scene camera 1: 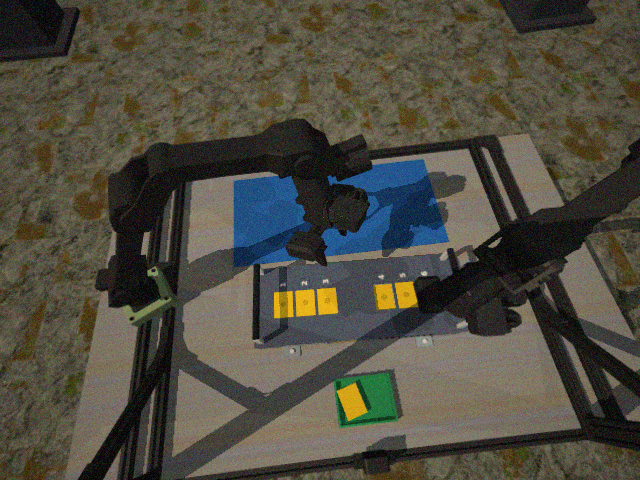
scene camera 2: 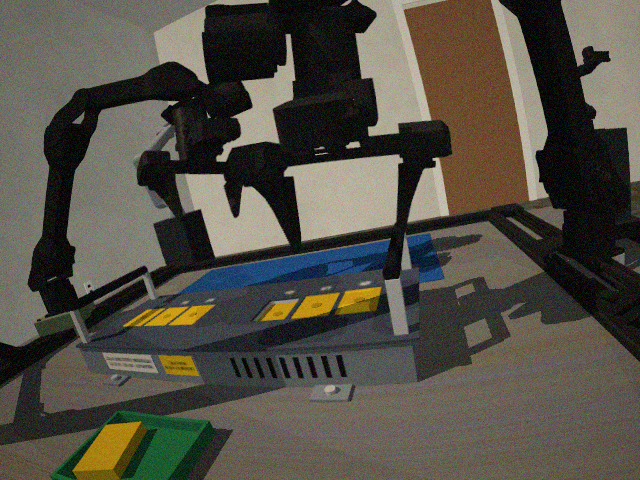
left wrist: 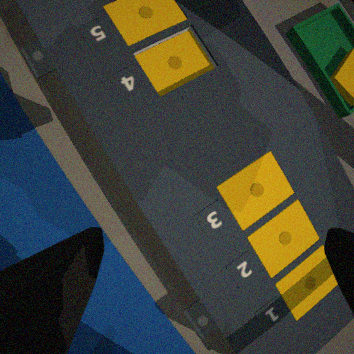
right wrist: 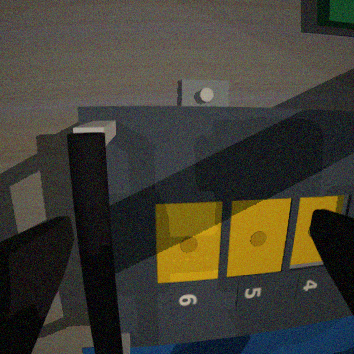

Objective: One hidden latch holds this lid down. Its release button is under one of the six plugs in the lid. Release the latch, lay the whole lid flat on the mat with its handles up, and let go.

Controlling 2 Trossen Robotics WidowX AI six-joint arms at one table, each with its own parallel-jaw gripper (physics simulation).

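Seen in the pictures: left gripper, fingertip midpoint: [scene camera 1: 334, 249] [scene camera 2: 210, 218] [left wrist: 215, 239]; right gripper, fingertip midpoint: [scene camera 2: 347, 249] [right wrist: 193, 225]; left arm's base, origin of the base link: [scene camera 1: 143, 294] [scene camera 2: 63, 309]; right arm's base, origin of the base link: [scene camera 2: 590, 252].
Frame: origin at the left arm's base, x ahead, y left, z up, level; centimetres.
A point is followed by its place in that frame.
The grey lid [scene camera 1: 356, 294] @[x 40.8, y -27.7, z -0.4 cm] [scene camera 2: 232, 312] @[x 40.3, y -28.7, z -0.4 cm] [left wrist: 190, 135] @[x 41.6, y -26.3, z -0.4 cm] lies level on its box, handles up. Yellow squares fill openings 1 to 6; the one at 4 [scene camera 1: 384, 296] @[x 46.0, y -31.6, z -1.0 cm] [scene camera 2: 279, 311] @[x 46.0, y -31.3, z -1.0 cm] [left wrist: 174, 62] @[x 45.8, y -31.5, z -1.0 cm] sits lower than its neighbours. A loose yellow block [scene camera 1: 352, 401] @[x 27.4, y -45.0, z -3.6 cm] [scene camera 2: 111, 449] @[x 27.8, y -45.6, z -3.6 cm] lies in the green tray. My right gripper [scene camera 2: 343, 260] @[x 53.1, y -41.3, z 6.8 cm] [right wrist: 193, 225] @[x 53.1, y -41.3, z 6.8 cm] is open and empty; in its wrist view the black right handle [right wrist: 92, 225] @[x 56.5, y -42.9, z 5.8 cm] runs between the fingers. One finger hides part of square 4. My left gripper [scene camera 2: 206, 214] @[x 40.2, y -19.8, z 11.0 cm] [left wrist: 215, 239] @[x 40.2, y -19.8, z 11.0 cm] is open and empty, above the lid's far side. Whether the latch holds is hidden.
The blue mat [scene camera 1: 268, 206] @[x 36.4, y 7.1, z -5.1 cm] [scene camera 2: 222, 276] @[x 35.8, y 10.1, z -5.1 cm] [left wrist: 50, 175] @[x 50.7, y -17.9, z -5.1 cm] lies behind the box. The left handle [scene camera 1: 256, 304] @[x 21.0, y -18.9, z 5.8 cm] [scene camera 2: 113, 285] @[x 21.9, y -18.3, z 5.3 cm] stands up. The green tray [scene camera 1: 366, 375] @[x 32.8, y -42.6, z -3.6 cm] [left wrist: 315, 75] @[x 31.6, y -42.1, z -4.8 cm] is in front. Small grey brackets [scene camera 1: 293, 351] @[x 22.2, y -29.6, z -4.5 cm] [scene camera 2: 330, 391] @[x 48.0, y -44.6, z -4.5 cm] [right wrist: 205, 94] @[x 48.1, y -44.2, z -4.5 cm] sit at the box's front edge.
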